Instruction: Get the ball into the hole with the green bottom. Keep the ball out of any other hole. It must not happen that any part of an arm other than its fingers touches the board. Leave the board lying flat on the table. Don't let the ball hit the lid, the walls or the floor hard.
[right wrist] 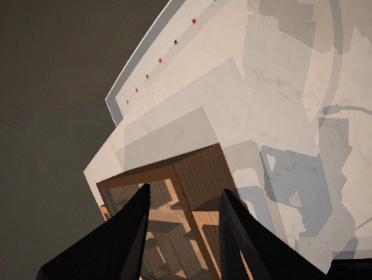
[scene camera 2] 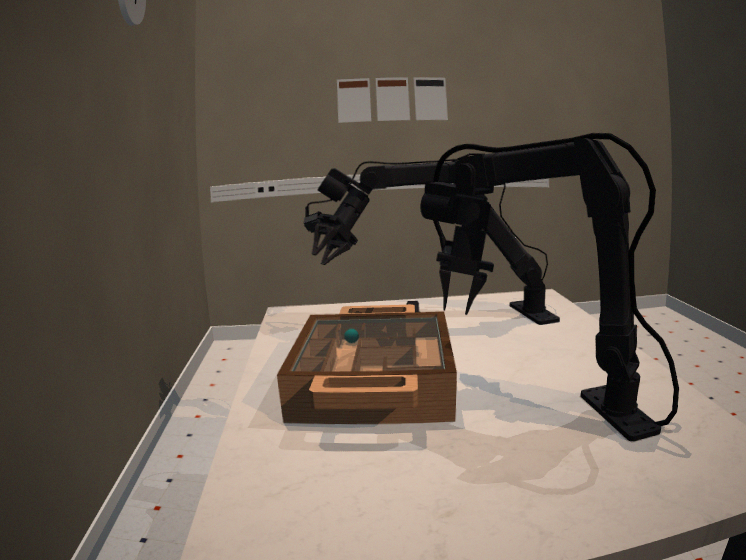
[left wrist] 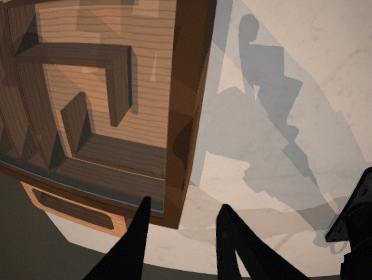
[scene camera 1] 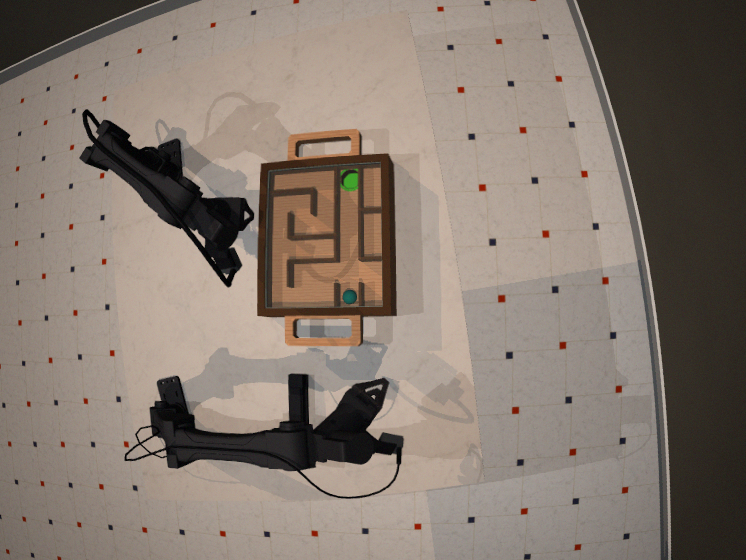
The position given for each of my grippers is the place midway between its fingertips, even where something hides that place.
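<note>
You'd find my left gripper here (scene camera 2: pixel 455 312), and the left wrist view has that gripper (left wrist: pixel 185 208) as well. My right gripper (scene camera 1: pixel 383 385) can also be seen in the right wrist view, with the gripper (right wrist: pixel 185 195) there, and scene camera 2 shows that same right gripper (scene camera 2: pixel 318 259). As for the things, there's a wooden maze board (scene camera 1: pixel 326 231), (right wrist: pixel 198 177), (scene camera 2: pixel 355 348), (left wrist: pixel 92 92), and there's a black block (scene camera 1: pixel 297 384). The block is out of frame in the left wrist view.
</note>
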